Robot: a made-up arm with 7 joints.
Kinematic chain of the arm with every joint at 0, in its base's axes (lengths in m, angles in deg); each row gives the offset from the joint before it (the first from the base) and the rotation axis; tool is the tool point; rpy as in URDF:
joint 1: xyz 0 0 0.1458 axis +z
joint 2: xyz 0 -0.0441 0.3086 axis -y
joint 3: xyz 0 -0.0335 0.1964 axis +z
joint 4: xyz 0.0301 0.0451 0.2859 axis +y
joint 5: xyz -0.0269 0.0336 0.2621 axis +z
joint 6: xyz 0 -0.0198 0.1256 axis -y
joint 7: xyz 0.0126 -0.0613 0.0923 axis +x
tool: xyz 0 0 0 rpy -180 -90 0
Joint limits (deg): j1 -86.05..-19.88 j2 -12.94..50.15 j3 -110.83..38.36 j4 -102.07..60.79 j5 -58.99..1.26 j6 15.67..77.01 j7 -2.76..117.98
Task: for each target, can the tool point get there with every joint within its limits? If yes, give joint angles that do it. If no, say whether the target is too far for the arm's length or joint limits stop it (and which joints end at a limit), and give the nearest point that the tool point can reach.
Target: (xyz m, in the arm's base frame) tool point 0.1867 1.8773 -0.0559
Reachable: no: too far | nearest point -0.0266 0.7715 0.5516 | short by 1.280 m
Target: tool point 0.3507 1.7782 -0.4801
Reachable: no: too far | nearest point 0.0054 0.7047 0.4680 | short by 1.473 m
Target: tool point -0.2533 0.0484 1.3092
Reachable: yes | joints -38.01 -5.81 18.78 -30.71 -52.71 34.79 48.68
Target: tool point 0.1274 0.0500 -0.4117
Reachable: no: joint limits stop it (at a limit: joint 1, joint 2, joint 4) | nearest point 0.0068 0.4467 0.3279 | short by 0.848 m
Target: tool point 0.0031 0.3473 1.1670
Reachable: yes | joints -73.90 -3.34 -17.54 -51.21 -51.99 29.58 35.65
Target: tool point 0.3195 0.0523 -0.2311
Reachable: no: joint limits stop it (at a limit: joint 1, joint 2, joint 4) | nearest point 0.1300 0.4163 0.3743 | short by 0.731 m
